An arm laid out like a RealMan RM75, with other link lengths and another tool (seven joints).
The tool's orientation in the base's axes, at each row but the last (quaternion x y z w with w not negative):
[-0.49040 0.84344 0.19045 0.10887]
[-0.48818 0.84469 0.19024 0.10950]
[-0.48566 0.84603 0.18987 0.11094]
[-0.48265 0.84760 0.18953 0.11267]
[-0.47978 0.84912 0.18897 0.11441]
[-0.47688 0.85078 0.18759 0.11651]
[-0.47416 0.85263 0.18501 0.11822]
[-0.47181 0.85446 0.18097 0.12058]
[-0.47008 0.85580 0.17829 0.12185]
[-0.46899 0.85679 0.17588 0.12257]
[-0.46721 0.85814 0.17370 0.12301]
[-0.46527 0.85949 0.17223 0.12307]
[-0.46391 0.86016 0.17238 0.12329]
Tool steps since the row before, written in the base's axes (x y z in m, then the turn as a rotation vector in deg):
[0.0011 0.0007 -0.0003 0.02 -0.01 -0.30]
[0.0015 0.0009 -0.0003 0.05 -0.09 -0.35]
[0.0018 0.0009 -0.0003 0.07 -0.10 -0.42]
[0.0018 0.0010 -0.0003 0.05 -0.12 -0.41]
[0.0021 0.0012 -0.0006 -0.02 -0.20 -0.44]
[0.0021 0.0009 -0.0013 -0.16 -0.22 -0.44]
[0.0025 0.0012 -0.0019 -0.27 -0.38 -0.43]
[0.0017 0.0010 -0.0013 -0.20 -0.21 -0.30]
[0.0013 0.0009 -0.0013 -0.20 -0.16 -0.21]
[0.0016 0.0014 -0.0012 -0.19 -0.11 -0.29]
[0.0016 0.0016 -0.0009 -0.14 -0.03 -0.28]
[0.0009 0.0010 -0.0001 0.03 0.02 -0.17]
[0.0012 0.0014 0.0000 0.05 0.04 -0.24]
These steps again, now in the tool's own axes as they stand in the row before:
[-0.0010 -0.0007 0.0006 0.11 -0.09 0.27]
[-0.0013 -0.0010 0.0007 0.18 -0.16 0.28]
[-0.0015 -0.0012 0.0007 0.20 -0.20 0.34]
[-0.0016 -0.0012 0.0007 0.22 -0.19 0.32]
[-0.0018 -0.0014 0.0011 0.33 -0.17 0.31]
[-0.0013 -0.0016 0.0016 0.42 -0.06 0.30]
[-0.0015 -0.0019 0.0023 0.59 -0.04 0.22]
[-0.0012 -0.0012 0.0017 0.38 0.01 0.18]
[-0.0009 -0.0009 0.0016 0.31 0.05 0.12]
[-0.0015 -0.0009 0.0017 0.29 0.05 0.21]
[-0.0017 -0.0007 0.0016 0.20 0.05 0.24]
[-0.0012 -0.0003 0.0005 0.03 -0.05 0.16]
[-0.0017 -0.0003 0.0006 0.03 -0.07 0.24]

